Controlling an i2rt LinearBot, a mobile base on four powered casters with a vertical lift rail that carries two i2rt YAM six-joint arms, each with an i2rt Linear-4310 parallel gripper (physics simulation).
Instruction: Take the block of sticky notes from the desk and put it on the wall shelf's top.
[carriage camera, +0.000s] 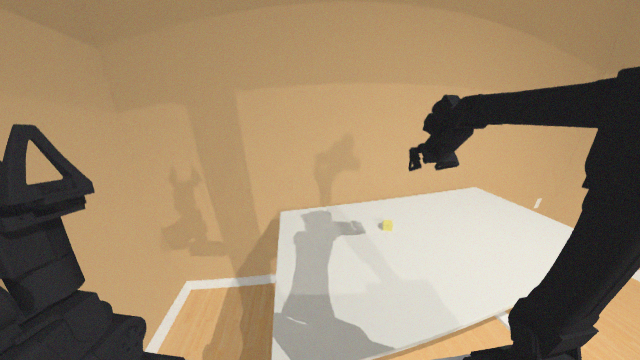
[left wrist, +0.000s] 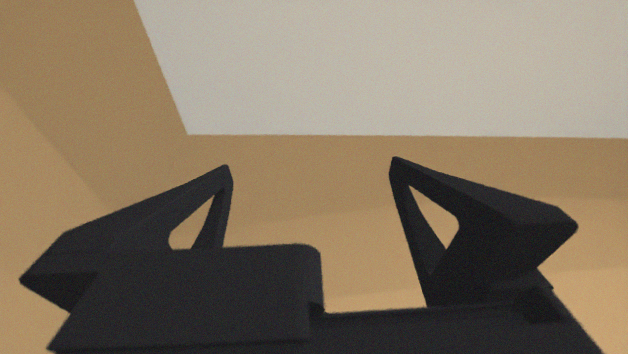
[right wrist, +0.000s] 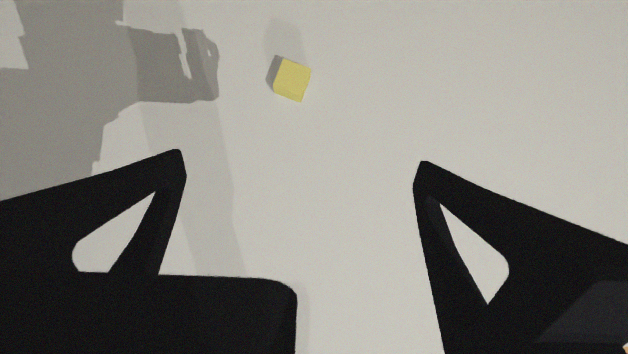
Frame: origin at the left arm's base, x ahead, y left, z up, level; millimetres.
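Seen in the pictures: left gripper, fingertip midpoint: (left wrist: 311, 169); right gripper, fingertip midpoint: (carriage camera: 422, 169) (right wrist: 301, 168).
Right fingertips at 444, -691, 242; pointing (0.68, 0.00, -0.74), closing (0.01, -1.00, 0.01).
Note:
A point is followed by its place in that frame, as x, y, z.
The block of sticky notes (carriage camera: 387, 225) @[592, -661, -90] (right wrist: 292, 80) @[605, -671, -86] is a small yellow block on the white desk (carriage camera: 480, 240) @[472, -1077, -121] (right wrist: 360, 115) @[569, -779, -121], towards its back edge in the carriage view. My right gripper (carriage camera: 429, 166) @[444, -691, 242] (right wrist: 301, 168) @[444, -691, 242] is open and empty, pointing down above the desk. In the right wrist view the block lies beyond the fingertips, between their lines and apart from them. My left gripper (left wrist: 311, 169) @[41, -5, 436] is open and empty, raised and facing the wall and ceiling; part of it shows at the left edge of the carriage view. The wall shelf does not show in these views.
The tan wall (carriage camera: 300, 120) @[919, -236, 398] (left wrist: 310, 215) @[882, 26, 950] rises behind the desk. Shadows of the arms fall across the desk and wall. The white ceiling (left wrist: 400, 65) @[481, -558, 1596] shows in the left wrist view. The wooden floor (carriage camera: 220, 310) @[616, 417, -841] and a white baseboard (carriage camera: 230, 282) @[813, 415, -787] lie left of the desk.

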